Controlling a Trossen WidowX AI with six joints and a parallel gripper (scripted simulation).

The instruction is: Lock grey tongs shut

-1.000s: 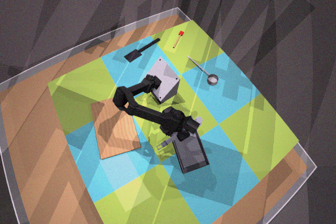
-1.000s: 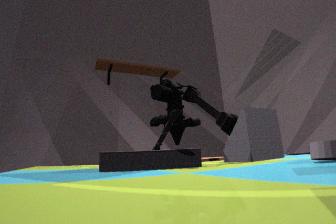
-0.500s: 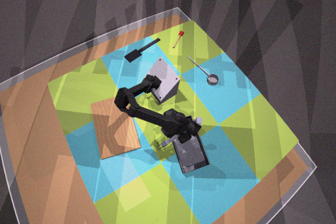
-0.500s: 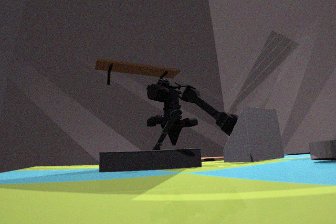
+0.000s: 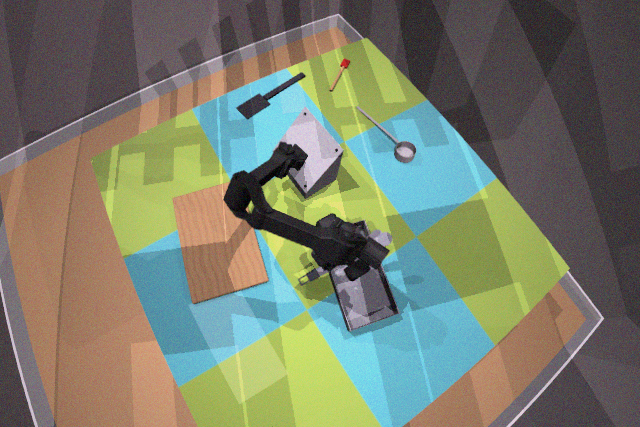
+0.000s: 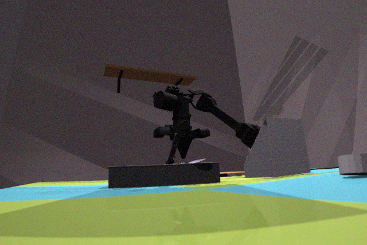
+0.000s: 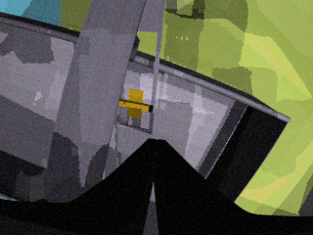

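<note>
Now: the yellow lock piece 2 cm to the right of my gripper tip, 2 cm below it and 1 cm ahead of it. The rest, counted from my gripper tip: wooden board: 29 cm behind, 25 cm to the right, 7 cm below; dark roasting tin: 8 cm ahead, 5 cm below, 1 cm to the left; black spatula: 65 cm behind, 24 cm to the left, 7 cm below.
</note>
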